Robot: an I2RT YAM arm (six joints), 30 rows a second.
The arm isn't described. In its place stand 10 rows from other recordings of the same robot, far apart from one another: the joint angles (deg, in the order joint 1, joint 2, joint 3, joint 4, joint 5, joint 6), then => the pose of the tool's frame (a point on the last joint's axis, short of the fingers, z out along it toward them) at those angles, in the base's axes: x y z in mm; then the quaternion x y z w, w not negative.
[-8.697, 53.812, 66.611, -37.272, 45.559, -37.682] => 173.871 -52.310 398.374 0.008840 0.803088 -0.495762 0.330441
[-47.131, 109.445, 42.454, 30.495, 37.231, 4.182] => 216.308 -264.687 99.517 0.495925 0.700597 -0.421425 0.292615
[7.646, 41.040, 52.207, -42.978, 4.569, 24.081] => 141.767 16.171 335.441 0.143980 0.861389 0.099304 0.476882
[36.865, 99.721, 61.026, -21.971, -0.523, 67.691] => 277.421 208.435 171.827 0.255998 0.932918 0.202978 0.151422
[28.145, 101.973, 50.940, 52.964, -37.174, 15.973] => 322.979 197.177 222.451 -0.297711 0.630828 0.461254 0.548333
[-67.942, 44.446, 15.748, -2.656, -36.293, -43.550] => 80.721 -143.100 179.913 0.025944 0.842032 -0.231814 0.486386
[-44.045, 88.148, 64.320, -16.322, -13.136, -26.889] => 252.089 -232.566 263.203 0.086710 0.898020 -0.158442 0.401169
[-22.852, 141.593, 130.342, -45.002, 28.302, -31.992] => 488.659 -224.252 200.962 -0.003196 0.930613 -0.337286 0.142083
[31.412, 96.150, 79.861, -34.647, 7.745, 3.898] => 317.540 188.298 280.010 -0.201676 0.918698 0.040515 0.337163
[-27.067, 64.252, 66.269, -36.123, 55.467, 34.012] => 187.931 -128.967 367.066 0.585148 0.562614 -0.385210 0.438954
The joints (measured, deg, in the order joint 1, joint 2, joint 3, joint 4, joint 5, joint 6), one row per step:
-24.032 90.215 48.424 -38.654 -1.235 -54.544
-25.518 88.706 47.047 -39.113 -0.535 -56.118
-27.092 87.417 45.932 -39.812 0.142 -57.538
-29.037 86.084 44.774 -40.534 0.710 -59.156
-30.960 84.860 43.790 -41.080 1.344 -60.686
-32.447 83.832 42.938 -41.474 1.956 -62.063
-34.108 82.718 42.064 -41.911 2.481 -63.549
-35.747 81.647 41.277 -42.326 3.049 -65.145
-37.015 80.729 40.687 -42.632 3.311 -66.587
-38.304 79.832 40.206 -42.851 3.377 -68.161
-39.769 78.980 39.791 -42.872 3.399 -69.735
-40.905 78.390 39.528 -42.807 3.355 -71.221
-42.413 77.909 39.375 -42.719 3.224 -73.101
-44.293 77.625 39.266 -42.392 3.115 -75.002
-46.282 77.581 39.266 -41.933 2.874 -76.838
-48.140 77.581 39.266 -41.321 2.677 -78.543
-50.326 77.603 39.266 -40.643 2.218 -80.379
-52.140 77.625 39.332 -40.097 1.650 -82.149
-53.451 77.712 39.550 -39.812 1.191 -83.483
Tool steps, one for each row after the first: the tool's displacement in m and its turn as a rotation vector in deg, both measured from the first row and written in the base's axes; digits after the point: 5 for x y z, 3 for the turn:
-0.00960 -0.00342 0.00034 -0.733 0.672 -0.047
-0.01873 -0.00708 0.00066 -1.299 1.534 -0.322
-0.02882 -0.01151 0.00084 -1.738 2.407 -0.746
-0.03798 -0.01591 0.00126 -2.294 3.120 -1.243
-0.04544 -0.01885 0.00144 -2.833 3.753 -1.451
-0.05346 -0.02189 0.00174 -3.291 4.359 -1.708
-0.06111 -0.02477 0.00217 -3.805 4.965 -1.841
-0.06694 -0.02671 0.00283 -4.138 5.265 -1.718
-0.07226 -0.02880 0.00383 -4.428 5.333 -1.468
-0.07749 -0.03161 0.00495 -4.815 5.220 -1.401
-0.08122 -0.03391 0.00582 -5.152 5.078 -1.083
-0.08547 -0.03745 0.00679 -5.483 4.928 -0.736
-0.09022 -0.04237 0.00736 -5.892 4.766 -0.749
-0.09477 -0.04796 0.00764 -6.219 4.532 -0.916
-0.09898 -0.05334 0.00784 -6.669 4.253 -1.096
-0.10411 -0.05940 0.00799 -7.018 3.806 -1.434
-0.10834 -0.06440 0.00840 -7.295 3.306 -1.442
-0.11120 -0.06832 0.00917 -7.491 2.927 -1.383

